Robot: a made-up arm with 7 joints.
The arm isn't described. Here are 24 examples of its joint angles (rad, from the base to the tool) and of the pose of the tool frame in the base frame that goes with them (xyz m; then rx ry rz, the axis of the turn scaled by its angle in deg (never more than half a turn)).
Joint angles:
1: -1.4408 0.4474 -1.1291 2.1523 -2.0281 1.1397 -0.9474
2: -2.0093 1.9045 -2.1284 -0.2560 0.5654 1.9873 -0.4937
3: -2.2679 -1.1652 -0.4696 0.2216 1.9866 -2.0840 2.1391
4: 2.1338 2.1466 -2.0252 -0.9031 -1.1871 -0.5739 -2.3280
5: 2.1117 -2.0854 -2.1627 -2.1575 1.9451 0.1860 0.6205
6: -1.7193 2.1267 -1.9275 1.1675 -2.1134 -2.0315 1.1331
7: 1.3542 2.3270 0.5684 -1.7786 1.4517 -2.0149 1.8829
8: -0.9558 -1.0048 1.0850 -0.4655 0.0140 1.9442 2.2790
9: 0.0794 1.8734 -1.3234 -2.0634 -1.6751 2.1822 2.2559
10: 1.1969 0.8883 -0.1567 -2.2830 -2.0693 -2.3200 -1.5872
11: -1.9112 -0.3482 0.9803 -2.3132 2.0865 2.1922 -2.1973
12: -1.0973 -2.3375 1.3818 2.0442 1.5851 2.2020 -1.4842
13: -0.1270 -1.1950 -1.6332 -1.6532 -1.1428 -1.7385 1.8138
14: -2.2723 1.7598 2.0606 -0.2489 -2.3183 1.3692 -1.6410
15: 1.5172 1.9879 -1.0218 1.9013 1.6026 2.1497 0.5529
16: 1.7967 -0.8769 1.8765 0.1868 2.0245 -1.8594 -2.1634
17: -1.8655 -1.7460 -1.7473 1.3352 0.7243 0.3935 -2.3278
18: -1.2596 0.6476 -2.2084 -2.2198 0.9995 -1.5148 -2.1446
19: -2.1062 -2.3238 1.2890 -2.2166 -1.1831 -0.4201 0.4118
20: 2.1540 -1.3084 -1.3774 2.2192 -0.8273 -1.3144 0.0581
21: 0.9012 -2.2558 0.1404 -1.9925 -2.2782 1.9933 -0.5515
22: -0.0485 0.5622 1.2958 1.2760 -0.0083 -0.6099 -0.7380
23: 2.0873 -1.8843 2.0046 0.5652 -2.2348 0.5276 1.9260
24: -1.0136 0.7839 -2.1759 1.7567 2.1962 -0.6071 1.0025
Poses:
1: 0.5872 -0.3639 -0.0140 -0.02 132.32 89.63
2: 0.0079 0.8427 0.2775 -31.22 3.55 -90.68
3: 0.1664 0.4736 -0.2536 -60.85 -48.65 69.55
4: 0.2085 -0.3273 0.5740 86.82 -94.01 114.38
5: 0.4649 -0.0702 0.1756 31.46 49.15 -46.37
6: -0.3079 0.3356 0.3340 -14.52 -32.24 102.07
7: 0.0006 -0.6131 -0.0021 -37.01 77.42 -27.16
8: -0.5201 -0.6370 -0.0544 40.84 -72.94 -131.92
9: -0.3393 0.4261 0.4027 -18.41 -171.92 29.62
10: -0.1457 0.1022 0.1572 55.73 -47.21 27.80
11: 0.7747 0.1703 -0.2434 -65.84 44.79 114.35
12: 0.1856 0.4440 0.5214 18.13 83.61 -102.54
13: 0.2418 -0.1986 -0.2349 171.28 -18.94 5.74
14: -0.1670 0.6720 0.0227 -79.86 -57.77 -131.89
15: -0.4906 0.2588 0.8019 35.50 -4.35 18.99
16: 0.1511 -0.1487 -0.2789 -11.83 167.72 24.34
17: 0.5386 0.2104 0.0516 -86.31 77.21 -29.27
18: 0.1688 0.1082 0.3526 -119.15 86.91 -57.25
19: -0.1132 0.5037 0.3095 -4.23 61.39 98.43
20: 0.0148 0.2279 -0.1081 13.32 -140.95 -81.84
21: 0.4618 -0.8551 -0.1572 16.52 57.21 105.65
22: -0.3097 -0.0239 0.6120 -24.77 50.72 42.62
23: 0.4541 0.1058 -0.0540 -128.66 -74.03 -54.54
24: -0.2384 -0.5134 -0.2002 -58.21 123.85 -97.90
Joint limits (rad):
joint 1: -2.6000..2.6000
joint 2: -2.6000..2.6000
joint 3: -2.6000..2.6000
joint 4: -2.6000..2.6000
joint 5: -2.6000..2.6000
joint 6: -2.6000..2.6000
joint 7: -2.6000..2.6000
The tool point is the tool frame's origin. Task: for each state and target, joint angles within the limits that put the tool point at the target. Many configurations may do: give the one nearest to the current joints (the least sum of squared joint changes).
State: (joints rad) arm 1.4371 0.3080 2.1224 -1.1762 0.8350 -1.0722 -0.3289
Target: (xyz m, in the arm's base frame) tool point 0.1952 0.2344 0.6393
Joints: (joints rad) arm 2.0216 0.6635 1.6907 -0.8957 1.2392 -1.2844 -0.2144
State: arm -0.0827 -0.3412 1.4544 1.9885 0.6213 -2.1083 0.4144
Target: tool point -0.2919 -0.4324 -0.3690
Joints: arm -0.0668 -0.2075 1.6875 1.8998 0.7181 -2.0732 0.3186
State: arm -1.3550 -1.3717 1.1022 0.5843 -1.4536 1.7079 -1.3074
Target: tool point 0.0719 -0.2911 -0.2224
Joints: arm -1.8650 -2.1669 0.6636 0.8518 -1.7786 1.1718 -1.2434
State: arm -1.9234 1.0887 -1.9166 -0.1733 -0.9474 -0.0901 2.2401
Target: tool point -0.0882 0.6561 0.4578
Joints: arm -1.4188 1.5128 -1.9180 0.3136 -0.8853 0.4146 2.2443
